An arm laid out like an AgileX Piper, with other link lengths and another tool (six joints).
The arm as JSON. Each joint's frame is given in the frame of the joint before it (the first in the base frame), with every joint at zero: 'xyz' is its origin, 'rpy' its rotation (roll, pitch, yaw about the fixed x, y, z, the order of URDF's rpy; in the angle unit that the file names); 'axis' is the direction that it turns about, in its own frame. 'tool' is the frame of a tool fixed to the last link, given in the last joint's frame.
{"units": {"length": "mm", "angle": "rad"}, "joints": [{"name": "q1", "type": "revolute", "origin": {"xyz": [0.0, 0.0, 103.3], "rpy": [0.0, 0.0, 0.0]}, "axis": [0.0, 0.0, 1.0]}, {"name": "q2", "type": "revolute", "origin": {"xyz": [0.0, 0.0, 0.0], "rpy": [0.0, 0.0, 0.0]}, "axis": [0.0, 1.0, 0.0]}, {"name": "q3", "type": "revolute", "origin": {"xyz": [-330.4, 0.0, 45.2], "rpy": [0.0, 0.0, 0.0]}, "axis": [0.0, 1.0, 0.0]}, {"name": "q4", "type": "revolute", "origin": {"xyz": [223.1, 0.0, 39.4], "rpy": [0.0, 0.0, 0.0]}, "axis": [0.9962, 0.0, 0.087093]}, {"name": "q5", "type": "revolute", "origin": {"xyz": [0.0, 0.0, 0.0], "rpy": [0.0, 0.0, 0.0]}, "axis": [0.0, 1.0, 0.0]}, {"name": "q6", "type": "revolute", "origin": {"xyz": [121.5, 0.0, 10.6], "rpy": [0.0, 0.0, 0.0]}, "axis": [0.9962, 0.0, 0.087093]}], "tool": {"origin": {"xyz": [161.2, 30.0, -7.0], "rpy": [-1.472, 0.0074, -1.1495]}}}
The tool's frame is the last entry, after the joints.
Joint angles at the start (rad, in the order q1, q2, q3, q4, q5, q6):
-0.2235 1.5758 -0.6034 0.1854 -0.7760 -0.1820
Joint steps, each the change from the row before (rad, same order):
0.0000 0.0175 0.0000 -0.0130 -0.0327 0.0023
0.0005 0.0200 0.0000 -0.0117 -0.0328 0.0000
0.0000 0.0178 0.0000 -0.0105 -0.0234 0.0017
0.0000 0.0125 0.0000 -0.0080 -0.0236 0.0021
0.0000 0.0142 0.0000 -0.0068 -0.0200 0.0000
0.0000 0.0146 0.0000 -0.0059 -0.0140 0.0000
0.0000 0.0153 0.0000 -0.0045 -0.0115 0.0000
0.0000 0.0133 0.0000 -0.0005 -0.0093 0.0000
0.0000 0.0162 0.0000 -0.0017 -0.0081 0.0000
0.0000 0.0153 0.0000 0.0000 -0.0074 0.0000
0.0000 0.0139 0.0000 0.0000 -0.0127 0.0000
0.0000 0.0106 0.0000 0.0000 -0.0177 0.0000
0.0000 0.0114 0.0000 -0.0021 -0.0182 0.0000
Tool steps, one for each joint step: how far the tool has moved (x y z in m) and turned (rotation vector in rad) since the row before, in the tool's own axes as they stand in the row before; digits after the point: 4 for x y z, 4 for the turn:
-0.0001 -0.0011 0.0038 0.0112 -0.0049 -0.0149
-0.0001 0.0002 0.0042 0.0084 -0.0051 -0.0151
-0.0004 0.0019 0.0036 0.0030 -0.0053 -0.0093
-0.0002 -0.0007 0.0026 0.0090 -0.0035 -0.0088
-0.0001 0.0013 0.0027 0.0035 -0.0033 -0.0079
-0.0002 0.0032 0.0026 -0.0021 -0.0035 -0.0047
-0.0001 0.0043 0.0025 -0.0048 -0.0029 -0.0025
0.0005 0.0040 0.0019 -0.0043 0.0001 0.0001
0.0003 0.0058 0.0024 -0.0083 -0.0012 0.0008
0.0005 0.0056 0.0021 -0.0078 0.0001 0.0018
0.0007 0.0034 0.0020 -0.0017 0.0008 -0.0008
0.0009 0.0004 0.0015 0.0060 0.0016 -0.0038
0.0004 0.0006 0.0018 0.0054 -0.0001 -0.0049

